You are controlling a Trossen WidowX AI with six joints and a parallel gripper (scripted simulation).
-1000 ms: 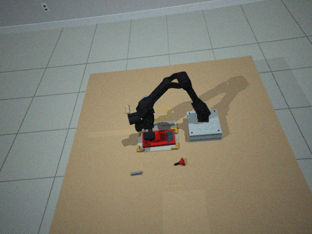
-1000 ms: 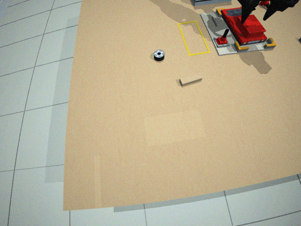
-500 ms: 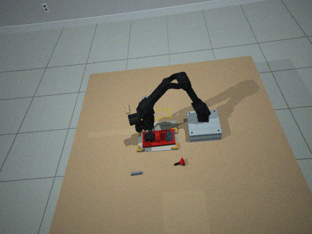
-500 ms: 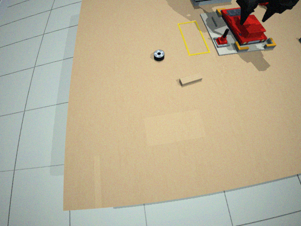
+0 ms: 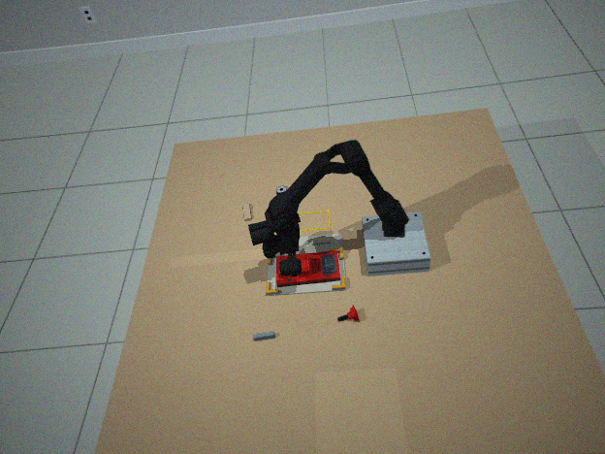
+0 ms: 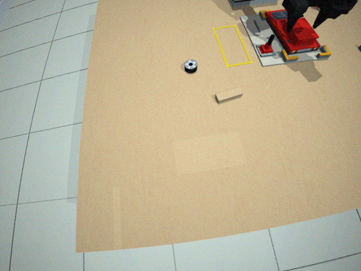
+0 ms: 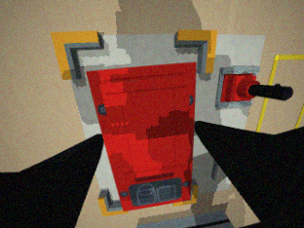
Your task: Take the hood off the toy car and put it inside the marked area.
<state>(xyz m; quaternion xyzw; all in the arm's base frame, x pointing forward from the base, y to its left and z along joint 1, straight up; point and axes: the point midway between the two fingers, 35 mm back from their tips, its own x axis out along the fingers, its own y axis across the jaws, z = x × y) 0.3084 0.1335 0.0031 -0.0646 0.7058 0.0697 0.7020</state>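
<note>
The hood is right at my gripper tip. Round my gripper tip: tan block (22 cm ahead, 25 cm to the right, 4 cm below); then black wheel (11 cm ahead, 36 cm to the right, 3 cm below).
</note>
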